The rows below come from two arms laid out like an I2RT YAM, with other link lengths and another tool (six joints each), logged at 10 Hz.
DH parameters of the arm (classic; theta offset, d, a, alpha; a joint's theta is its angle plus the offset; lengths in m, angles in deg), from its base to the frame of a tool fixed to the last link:
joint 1: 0 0.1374 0.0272 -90
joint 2: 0 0 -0.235 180
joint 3: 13.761 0 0.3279 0
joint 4: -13.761 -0.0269 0.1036 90
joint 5: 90 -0.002 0 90
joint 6: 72 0.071 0.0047 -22.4
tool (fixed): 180 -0.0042 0 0
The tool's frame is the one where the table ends.
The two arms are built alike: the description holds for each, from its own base.
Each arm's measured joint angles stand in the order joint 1, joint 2, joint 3, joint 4, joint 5, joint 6.
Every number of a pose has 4 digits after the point.
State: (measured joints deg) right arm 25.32 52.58 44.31 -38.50 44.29 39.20; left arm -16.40 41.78 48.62 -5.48 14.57 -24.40
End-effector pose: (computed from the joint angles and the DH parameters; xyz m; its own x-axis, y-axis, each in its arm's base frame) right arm 0.2910 0.1158 0.2428 0.5684 -0.0174 0.8226 -0.0463 -0.9989 0.0108; left arm 0.3147 -0.0866 0.4129 0.3301 0.5831 0.7423 -0.0388 -0.7773 0.6279
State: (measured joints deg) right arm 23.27 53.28 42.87 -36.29 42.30 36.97; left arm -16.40 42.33 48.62 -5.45 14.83 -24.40
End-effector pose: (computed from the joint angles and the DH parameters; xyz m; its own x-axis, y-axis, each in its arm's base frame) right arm 0.2984 0.1085 0.2314 0.5894 -0.0083 0.8078 -0.0373 -0.9992 0.0170; left arm 0.3170 -0.0876 0.4101 0.3392 0.5797 0.7409 -0.0369 -0.7788 0.6262
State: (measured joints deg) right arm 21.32 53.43 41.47 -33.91 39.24 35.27; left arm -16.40 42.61 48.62 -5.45 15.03 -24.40
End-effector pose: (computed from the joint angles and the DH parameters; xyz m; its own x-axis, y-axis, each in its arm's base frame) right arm 0.3048 0.1021 0.2228 0.6003 -0.0125 0.7997 -0.0181 -0.9998 -0.0021; left arm 0.3182 -0.0881 0.4087 0.3447 0.5774 0.7401 -0.0367 -0.7796 0.6253
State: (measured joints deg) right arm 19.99 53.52 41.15 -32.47 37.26 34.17; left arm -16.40 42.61 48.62 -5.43 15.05 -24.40
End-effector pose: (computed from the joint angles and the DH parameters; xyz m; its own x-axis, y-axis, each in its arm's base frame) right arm 0.3096 0.0978 0.2216 0.5999 -0.0176 0.7999 -0.0063 -0.9998 -0.0173; left arm 0.3182 -0.0881 0.4087 0.3446 0.5774 0.7402 -0.0372 -0.7795 0.6253
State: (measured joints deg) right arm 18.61 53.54 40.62 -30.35 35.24 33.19; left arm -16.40 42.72 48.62 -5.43 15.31 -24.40
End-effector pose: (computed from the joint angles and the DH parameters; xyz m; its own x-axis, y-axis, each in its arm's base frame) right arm 0.3153 0.0934 0.2206 0.5909 -0.0268 0.8063 0.0049 -0.9993 -0.0368; left arm 0.3185 -0.0885 0.4081 0.3486 0.5754 0.7399 -0.0396 -0.7797 0.6249
